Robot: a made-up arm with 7 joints.
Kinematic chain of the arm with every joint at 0, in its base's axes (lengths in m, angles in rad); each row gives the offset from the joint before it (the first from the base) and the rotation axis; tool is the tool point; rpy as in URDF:
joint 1: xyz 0 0 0.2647 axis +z
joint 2: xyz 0 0 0 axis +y
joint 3: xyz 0 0 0.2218 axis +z
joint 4: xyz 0.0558 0 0 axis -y
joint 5: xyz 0.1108 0 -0.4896 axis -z
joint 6: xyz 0 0 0 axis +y
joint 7: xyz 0.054 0 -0.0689 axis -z
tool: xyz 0 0 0 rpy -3.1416 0 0
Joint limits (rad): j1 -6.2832..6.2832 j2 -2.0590..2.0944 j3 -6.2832..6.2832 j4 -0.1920..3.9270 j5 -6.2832..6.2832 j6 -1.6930..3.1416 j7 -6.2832..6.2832
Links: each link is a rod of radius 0.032 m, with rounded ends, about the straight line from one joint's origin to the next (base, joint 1, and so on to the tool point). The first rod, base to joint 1, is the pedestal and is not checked.
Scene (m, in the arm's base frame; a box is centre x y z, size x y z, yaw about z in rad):
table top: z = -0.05
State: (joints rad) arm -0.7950 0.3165 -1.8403 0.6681 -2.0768 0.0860 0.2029
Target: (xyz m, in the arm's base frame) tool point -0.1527 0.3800 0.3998
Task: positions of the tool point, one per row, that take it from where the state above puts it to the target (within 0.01 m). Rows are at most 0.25 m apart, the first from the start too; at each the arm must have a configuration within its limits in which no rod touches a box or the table.
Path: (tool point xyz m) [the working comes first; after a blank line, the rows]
Joints at the target: -1.6028 1.0592 -2.7742 0.3987 -2.2380 -0.0585 0.2029
Straight joint move there: clear.

1: -0.4773 -0.0145 0.1799
2: -0.4294 0.1827 0.2502
3: -0.3083 0.3200 0.3284
4: -0.1527 0.3800 0.3998

